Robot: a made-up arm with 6 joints.
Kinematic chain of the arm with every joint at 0, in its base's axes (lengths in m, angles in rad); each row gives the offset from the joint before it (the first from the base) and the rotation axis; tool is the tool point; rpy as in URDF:
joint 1: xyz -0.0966 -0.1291 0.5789 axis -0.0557 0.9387 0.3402
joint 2: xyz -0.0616 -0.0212 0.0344 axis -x
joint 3: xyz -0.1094 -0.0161 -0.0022 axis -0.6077 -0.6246 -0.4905
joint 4: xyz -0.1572 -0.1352 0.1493 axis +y
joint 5: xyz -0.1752 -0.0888 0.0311 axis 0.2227 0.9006 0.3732
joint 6: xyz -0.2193 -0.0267 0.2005 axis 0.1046 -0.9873 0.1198
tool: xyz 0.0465 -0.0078 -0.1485 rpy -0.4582 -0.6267 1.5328
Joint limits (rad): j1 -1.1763..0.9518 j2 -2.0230..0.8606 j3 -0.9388..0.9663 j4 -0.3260..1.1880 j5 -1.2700..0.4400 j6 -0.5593..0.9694
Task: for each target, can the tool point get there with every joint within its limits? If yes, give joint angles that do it. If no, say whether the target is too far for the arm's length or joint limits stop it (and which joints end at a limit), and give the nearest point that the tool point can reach.
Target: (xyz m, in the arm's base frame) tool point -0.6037 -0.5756 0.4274
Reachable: yes | joints 0.1261 -1.6355 0.0085 0.6925 -0.5057 0.7155
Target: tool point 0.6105 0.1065 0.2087
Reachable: no: joint limits stop it (at a limit: joint 1, joint 2, joint 3, joint 5, joint 6) | nearest point 0.4329 -0.1251 0.0922 | short by 0.314 m
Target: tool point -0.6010 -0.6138 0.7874
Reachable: yes | joints 0.0385 -0.3617 -0.2666 0.0925 0.0919 0.3506
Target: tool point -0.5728 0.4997 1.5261
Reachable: no: too far | nearest point -0.4618 0.1394 1.2486 | short by 0.468 m
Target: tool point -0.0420 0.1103 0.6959
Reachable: no: joint limits stop it (at a limit: joint 1, joint 2, joint 4, joint 5, joint 6) | nearest point 0.1665 -0.0226 1.0325 | short by 0.418 m
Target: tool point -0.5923 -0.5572 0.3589
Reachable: yes | joints -0.2428 -0.7599 -0.6315 0.3830 -1.1026 -0.1669
